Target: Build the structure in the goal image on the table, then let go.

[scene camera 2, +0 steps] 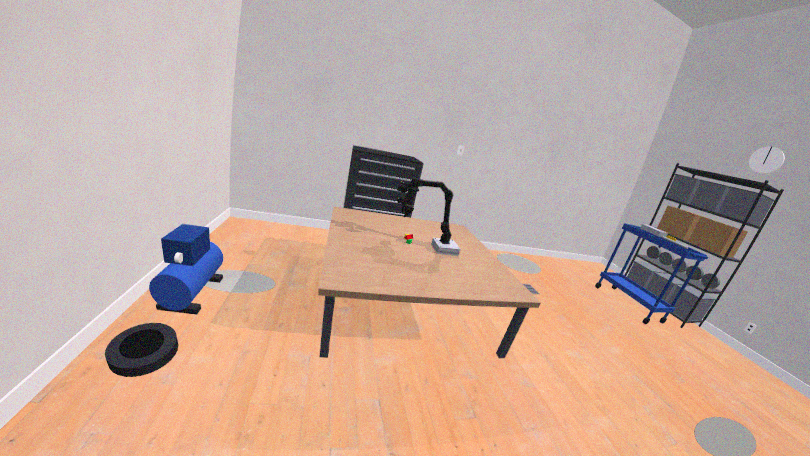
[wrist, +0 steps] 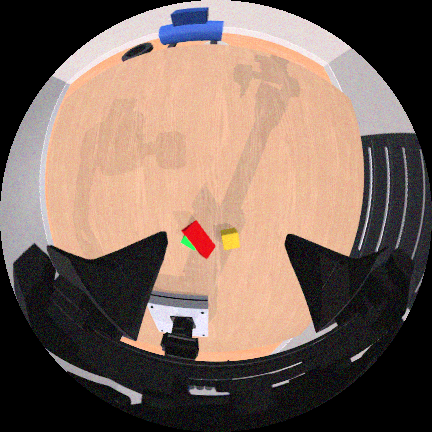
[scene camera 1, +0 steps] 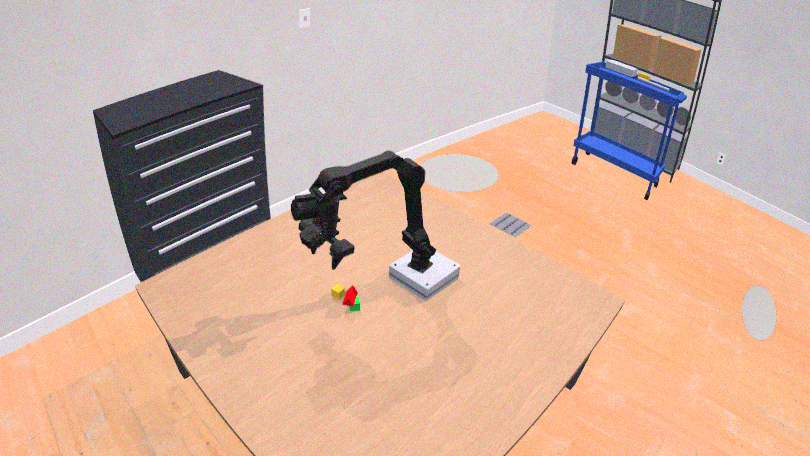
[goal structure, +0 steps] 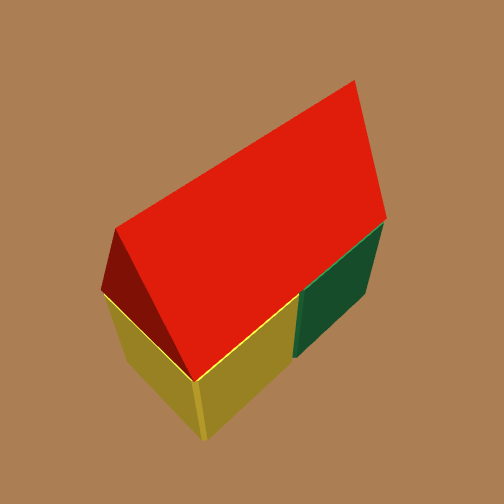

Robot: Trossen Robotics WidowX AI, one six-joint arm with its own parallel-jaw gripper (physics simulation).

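Places are measured from the arm's base along level axes (x ahead, y left, z up), in millimetres.
Pixels of known places: gripper, fingertip midpoint: [scene camera 2: 403, 214] [wrist: 228, 239] [scene camera 1: 323, 261]; arm's base, link origin: [scene camera 2: 444, 242] [wrist: 182, 321] [scene camera 1: 420, 264].
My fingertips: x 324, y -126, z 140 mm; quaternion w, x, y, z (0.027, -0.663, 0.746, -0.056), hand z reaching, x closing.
Observation:
Ahead of a thing's pixels: the offset from my fingertips to its top centre. Level surfaces: height alone.
A small yellow cube {dx -79, dy -21, dz -163 mm} [scene camera 1: 337, 291] [wrist: 231, 241] sits on the wooden table {dz -196 mm} [scene camera 1: 396, 368] [scene camera 2: 368, 277] [wrist: 150, 90]. Beside it, an oblong red block {dx -64, dy +38, dz -134 mm} [scene camera 1: 350, 295] [scene camera 2: 408, 236] [wrist: 198, 240] lies over part of a green block {dx -69, dy +56, dz -163 mm} [scene camera 1: 355, 307] [scene camera 2: 409, 241] [wrist: 188, 242]. The red one looks tilted in scene view 1; its exact contact with the green block is hidden. A gap of bare table parts the yellow cube from the red block. My gripper [scene camera 1: 324, 258] [scene camera 2: 404, 207] [wrist: 228, 239] is open and empty, high above the table. In the wrist view the blocks show between its fingers, the yellow cube nearest the middle.
The arm's white base plate [scene camera 1: 402, 274] [scene camera 2: 446, 249] [wrist: 200, 322] stands on the table near the blocks. A dark drawer cabinet [scene camera 1: 192, 175] [scene camera 2: 379, 155] [wrist: 392, 190] stands beyond the table edge. Shadows of the arm fall across the table.

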